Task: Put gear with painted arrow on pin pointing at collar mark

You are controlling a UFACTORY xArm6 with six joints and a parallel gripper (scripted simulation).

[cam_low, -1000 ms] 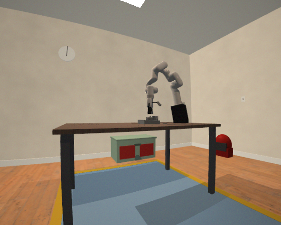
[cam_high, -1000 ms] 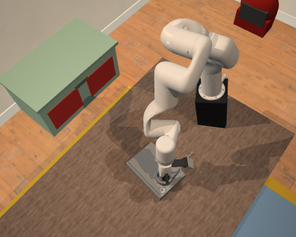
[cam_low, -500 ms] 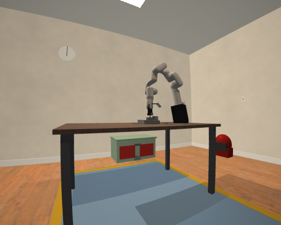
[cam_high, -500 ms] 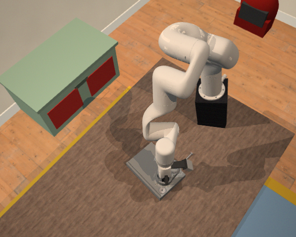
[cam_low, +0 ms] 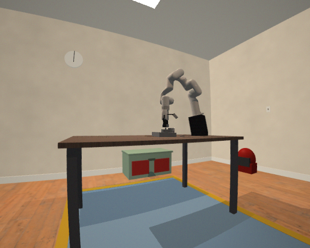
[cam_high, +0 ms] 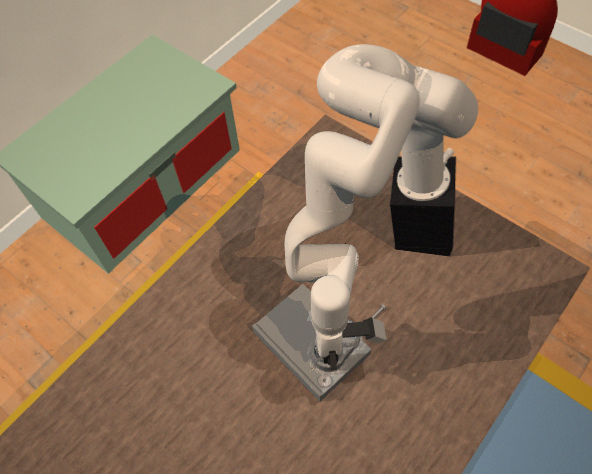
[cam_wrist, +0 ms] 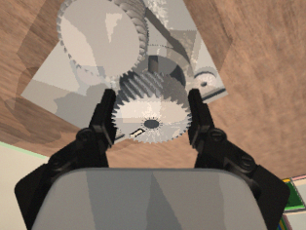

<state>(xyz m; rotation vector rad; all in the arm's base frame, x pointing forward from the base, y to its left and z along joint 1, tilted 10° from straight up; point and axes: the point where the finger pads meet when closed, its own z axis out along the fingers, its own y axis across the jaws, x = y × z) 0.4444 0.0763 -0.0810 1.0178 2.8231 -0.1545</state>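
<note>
Now: the grey gear right at my hand. Also, from my hand: bolt 19 cm behind, 10 cm below, 1 cm to the left; then disc 7 cm below, 6 cm to the right, 4 cm behind.
</note>
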